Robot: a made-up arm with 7 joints. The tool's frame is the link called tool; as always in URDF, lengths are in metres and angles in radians.
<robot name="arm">
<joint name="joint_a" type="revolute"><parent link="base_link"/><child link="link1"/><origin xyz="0.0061 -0.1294 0.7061" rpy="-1.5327 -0.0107 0.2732"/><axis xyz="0 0 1"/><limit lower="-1.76" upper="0.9"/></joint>
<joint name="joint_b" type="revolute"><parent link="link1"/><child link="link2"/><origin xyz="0.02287 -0.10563 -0.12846" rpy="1.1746 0.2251 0.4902"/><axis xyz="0 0 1"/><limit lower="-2.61" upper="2.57"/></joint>
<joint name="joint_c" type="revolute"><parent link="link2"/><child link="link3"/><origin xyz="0.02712 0.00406 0.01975" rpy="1.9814 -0.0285 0.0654"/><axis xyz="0 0 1"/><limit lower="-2.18" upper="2.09"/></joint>
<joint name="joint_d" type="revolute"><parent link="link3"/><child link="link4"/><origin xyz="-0.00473 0.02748 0.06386" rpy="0.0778 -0.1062 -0.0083"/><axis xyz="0 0 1"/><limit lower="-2.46" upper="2.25"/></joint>
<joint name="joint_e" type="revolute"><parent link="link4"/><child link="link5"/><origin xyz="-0.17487 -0.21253 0.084" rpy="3.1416 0 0"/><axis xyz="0 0 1"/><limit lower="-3.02" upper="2.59"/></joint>
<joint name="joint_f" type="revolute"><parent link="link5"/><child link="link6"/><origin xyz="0.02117 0.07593 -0.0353" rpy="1.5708 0 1.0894"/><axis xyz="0 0 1"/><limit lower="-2.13" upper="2.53"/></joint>
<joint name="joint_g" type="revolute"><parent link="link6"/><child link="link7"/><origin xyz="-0.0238 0.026 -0.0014" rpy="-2.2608 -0.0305 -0.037"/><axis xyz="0 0 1"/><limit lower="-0.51" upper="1.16"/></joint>
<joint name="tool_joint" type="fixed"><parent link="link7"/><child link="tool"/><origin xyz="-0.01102 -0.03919 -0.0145" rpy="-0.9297 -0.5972 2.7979"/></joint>
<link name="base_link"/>
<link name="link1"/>
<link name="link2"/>
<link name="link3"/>
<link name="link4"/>
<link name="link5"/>
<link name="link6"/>
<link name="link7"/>
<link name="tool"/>
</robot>
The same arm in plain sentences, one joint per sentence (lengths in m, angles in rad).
The arm has seven revolute joints in a row. What follows holds with every joint at zero, and every direction is one of the base frame's.
The first joint sits 0.0061 m along +x and 0.1294 m along -y and 0.7061 m along +z from the base frame's origin and turns about the direction (-0.270002, 0.962106, 0.0381), from -1.76 to 0.9 rad.
The second joint sits 0.0567 m along +x and 0.1216 m along -y and 0.1009 m along +z from the first joint and turns about the direction (0.389808, 0.469009, 0.792515), from -2.61 to 2.57 rad.
The third joint sits 0.0308 m along +x and 0.0138 m along +y and 0.0016 m along +z from the second joint and turns about the direction (0.129794, -0.991351, 0.019399), from -2.18 to 2.09 rad.
The fourth joint sits 0.0166 m along +x and 0.0617 m along -y and 0.0278 m along +z from the third joint and turns about -y, from -2.46 to 2.25 rad.
The fifth joint sits 0.2534 m along -x and 0.084 m along -y and 0.1074 m along -z from the fourth joint and turns about +y, from -3.02 to 2.59 rad.
The sixth joint sits 0.0164 m along -x and 0.0353 m along -y and 0.0771 m along -z from the fifth joint and turns about the direction (1, 0, -0.0001), from -2.13 to 2.53 rad.
The seventh joint sits 0.0014 m along -x and 0.026 m along +y and 0.0238 m along +z from the sixth joint and turns about the direction (-0.636277, 0.769972, -0.047898), from -0.51 to 1.16 rad.
The tool frame, which is the frame that the pose is given for, sits 0.0391 m along +x and 0.0142 m along +y and 0.0117 m along +z from the seventh joint; its axes are the base frame's turned by roll 1.6774, pitch -0.8492 and yaw 2.6967 rad (as in URDF: about the fixed x, then y, then z).

